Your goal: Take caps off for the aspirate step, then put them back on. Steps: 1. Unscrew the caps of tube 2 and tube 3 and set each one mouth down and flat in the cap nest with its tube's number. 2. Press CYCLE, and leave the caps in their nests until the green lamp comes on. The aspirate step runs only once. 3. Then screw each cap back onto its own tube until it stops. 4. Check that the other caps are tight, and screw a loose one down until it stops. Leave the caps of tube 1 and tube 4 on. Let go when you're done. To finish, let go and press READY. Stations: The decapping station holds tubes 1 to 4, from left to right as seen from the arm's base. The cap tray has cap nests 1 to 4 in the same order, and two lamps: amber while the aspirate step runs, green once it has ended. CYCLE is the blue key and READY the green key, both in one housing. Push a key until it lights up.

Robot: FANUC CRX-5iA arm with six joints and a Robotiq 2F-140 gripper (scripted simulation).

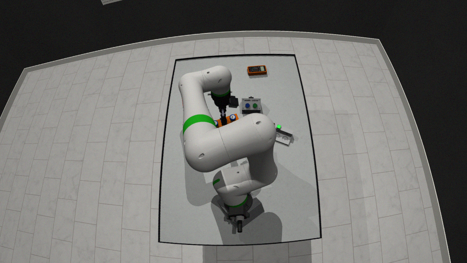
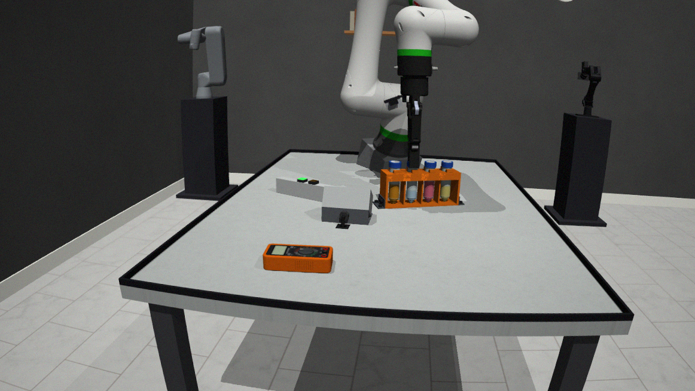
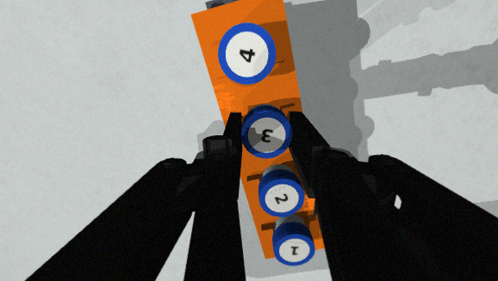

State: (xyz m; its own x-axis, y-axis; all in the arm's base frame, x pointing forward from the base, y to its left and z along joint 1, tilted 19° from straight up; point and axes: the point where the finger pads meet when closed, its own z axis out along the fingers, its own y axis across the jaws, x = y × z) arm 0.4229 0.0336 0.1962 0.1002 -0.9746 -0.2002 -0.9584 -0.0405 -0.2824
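Right now the cap 3 is 3 cm below my hand. Also, from my hand: cap 1: 10 cm to the left, 3 cm below, 3 cm behind; then cap 4: 5 cm to the right, 3 cm below, 2 cm ahead; then cap 2: 5 cm to the left, 3 cm below, 2 cm behind.
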